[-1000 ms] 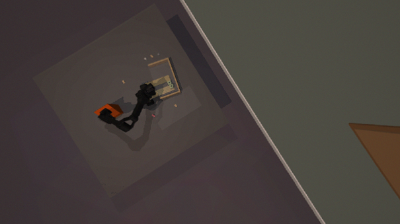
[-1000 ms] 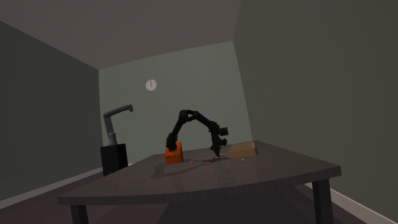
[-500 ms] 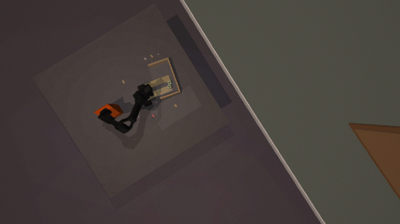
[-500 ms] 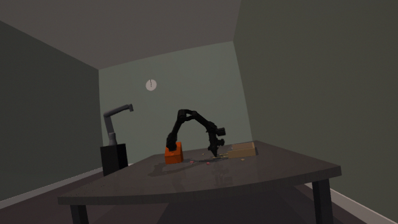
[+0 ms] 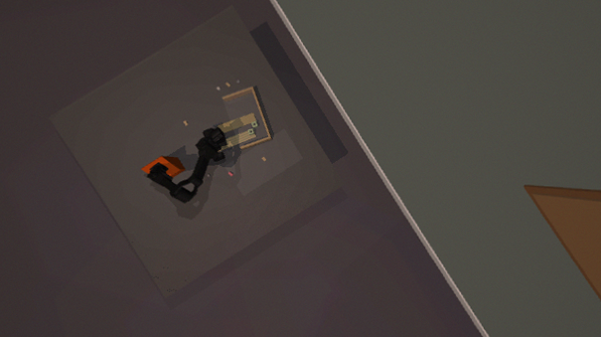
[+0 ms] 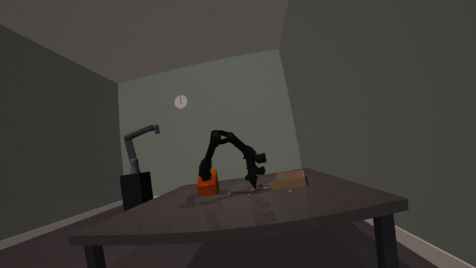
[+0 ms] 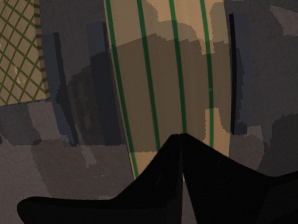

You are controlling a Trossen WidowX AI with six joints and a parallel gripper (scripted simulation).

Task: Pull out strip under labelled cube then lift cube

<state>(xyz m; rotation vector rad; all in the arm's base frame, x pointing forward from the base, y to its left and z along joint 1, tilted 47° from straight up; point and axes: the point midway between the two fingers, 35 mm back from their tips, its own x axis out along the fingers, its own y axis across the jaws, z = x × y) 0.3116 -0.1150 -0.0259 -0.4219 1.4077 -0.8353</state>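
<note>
Right now the striped strip is 100 mm ahead of my gripper tip and 30 mm to the right of it.
</note>
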